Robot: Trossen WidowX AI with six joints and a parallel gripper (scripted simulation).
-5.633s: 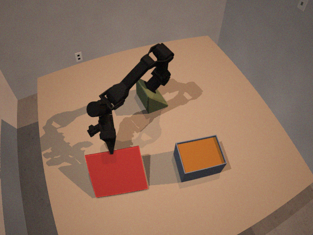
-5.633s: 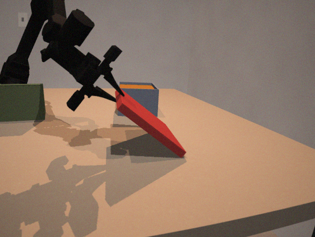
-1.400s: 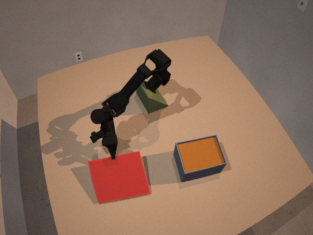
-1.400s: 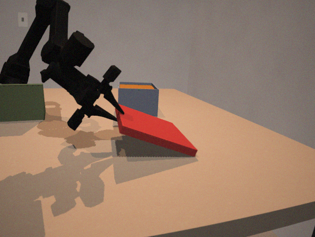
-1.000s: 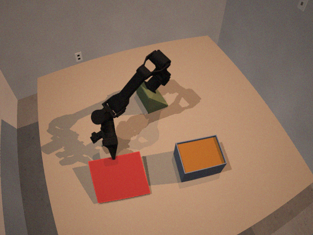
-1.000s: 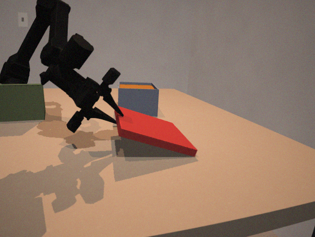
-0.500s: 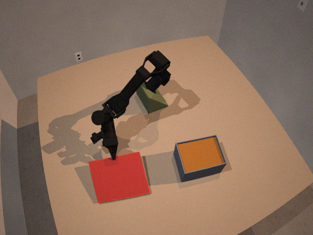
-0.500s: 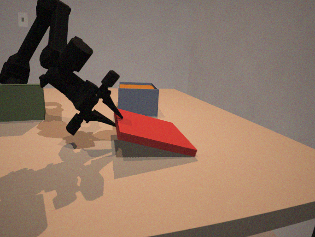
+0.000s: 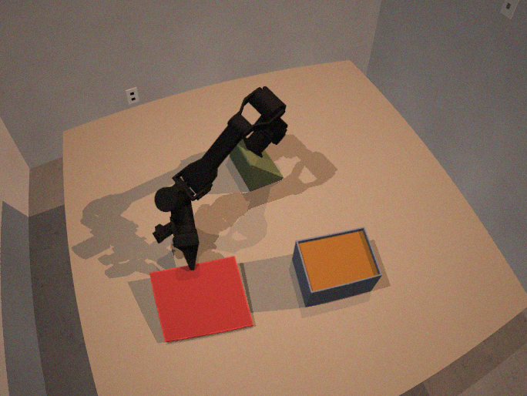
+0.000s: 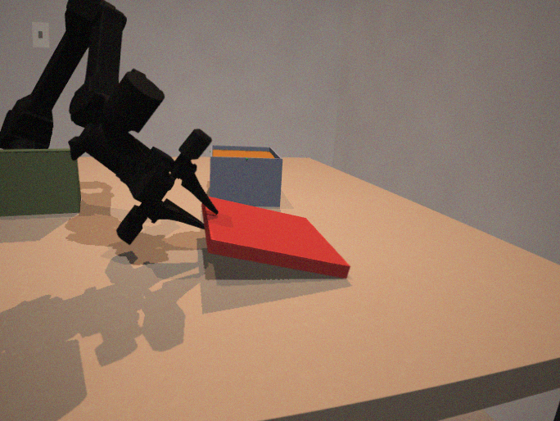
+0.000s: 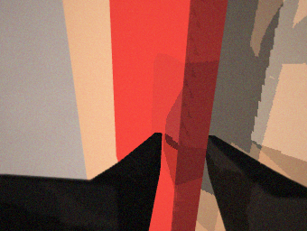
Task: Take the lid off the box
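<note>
Right now the red lid is 11 cm ahead of my hand and 4 cm below it. Also, from my hand: blue storage box (12 cm ahead, 36 cm to the left, 2 cm below).
</note>
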